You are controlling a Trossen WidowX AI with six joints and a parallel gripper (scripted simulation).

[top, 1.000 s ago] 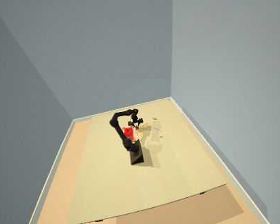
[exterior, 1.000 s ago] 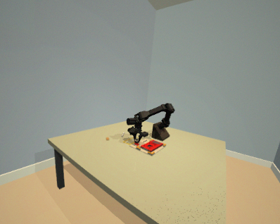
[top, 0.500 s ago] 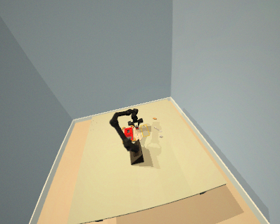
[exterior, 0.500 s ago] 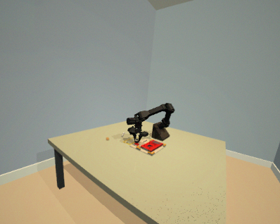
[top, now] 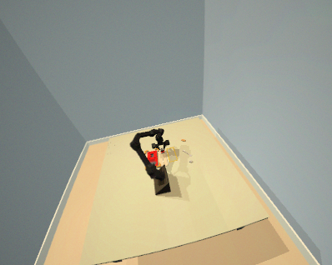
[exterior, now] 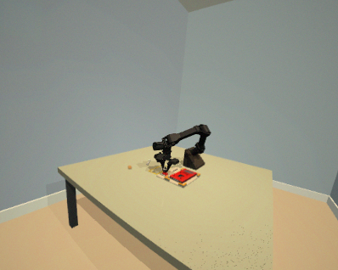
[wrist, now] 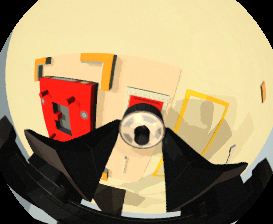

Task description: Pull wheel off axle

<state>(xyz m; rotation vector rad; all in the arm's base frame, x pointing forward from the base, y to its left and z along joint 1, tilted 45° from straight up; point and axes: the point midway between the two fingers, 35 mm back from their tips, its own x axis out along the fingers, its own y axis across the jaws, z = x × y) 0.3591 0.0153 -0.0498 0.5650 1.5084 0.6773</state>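
My gripper tip is now right at the dark wheel.
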